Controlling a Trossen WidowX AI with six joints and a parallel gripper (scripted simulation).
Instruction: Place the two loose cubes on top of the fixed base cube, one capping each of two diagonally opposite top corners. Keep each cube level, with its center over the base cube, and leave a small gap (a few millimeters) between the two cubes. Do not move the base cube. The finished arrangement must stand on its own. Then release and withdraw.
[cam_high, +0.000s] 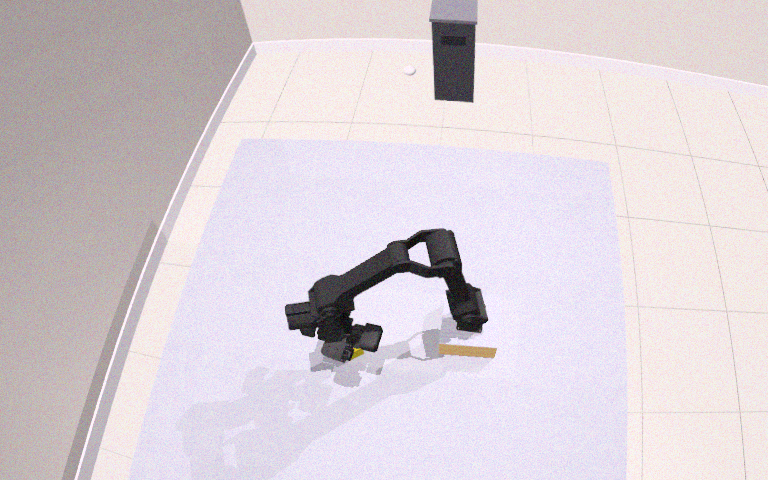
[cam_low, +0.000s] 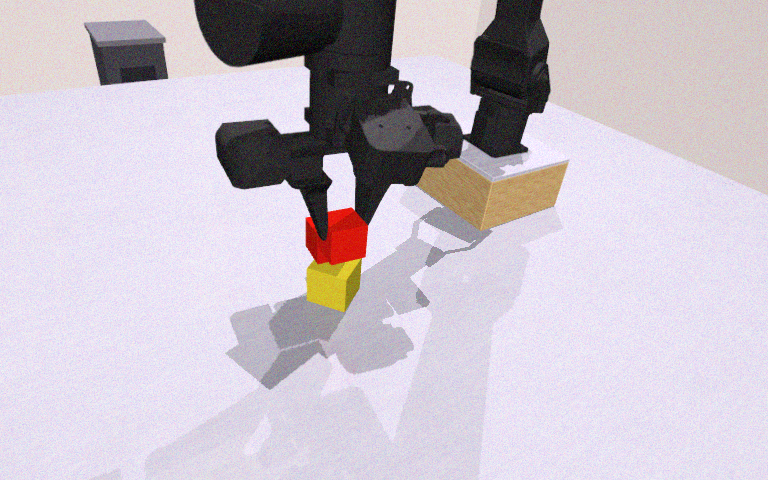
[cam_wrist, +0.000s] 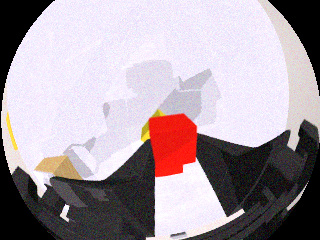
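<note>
Right now the red cube is 40 mm to the right of my gripper tip, 30 mm below it and 10 mm behind it. The rest, counted from my gripper tip: yellow base cube 70 mm below, 20 mm to the right.
</note>
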